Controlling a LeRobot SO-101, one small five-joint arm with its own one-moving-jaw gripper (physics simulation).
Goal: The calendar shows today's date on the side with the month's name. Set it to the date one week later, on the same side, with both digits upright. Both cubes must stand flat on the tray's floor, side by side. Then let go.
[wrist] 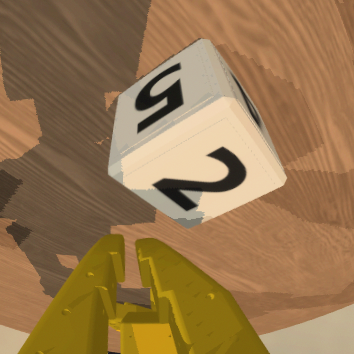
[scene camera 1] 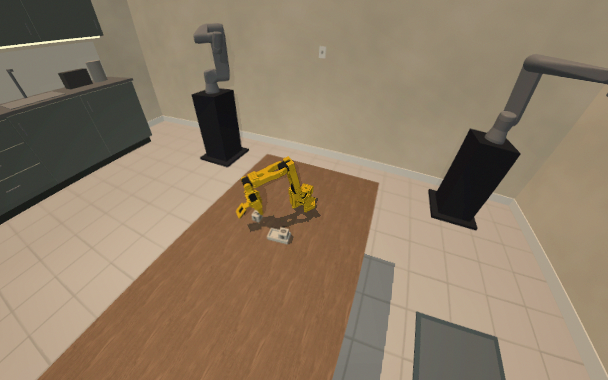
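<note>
A loose white cube is on the wooden table outside the tray. In the wrist view it shows a shaded face with a black 5, a brightly lit face with a black 2, and a sliver of a third marked face at the right. My gripper is shut and empty, its tips close together. The cube shows beyond the tips, not between the jaws. The pale tray stands nearer the scene camera. A second cube sits at the tray's right end; its digit is too small to read.
The yellow arm's base stands on the wooden table, behind and right of the tray. The table's left edge runs left of the loose cube. Two grey arms on black pedestals stand on the floor beyond the table.
</note>
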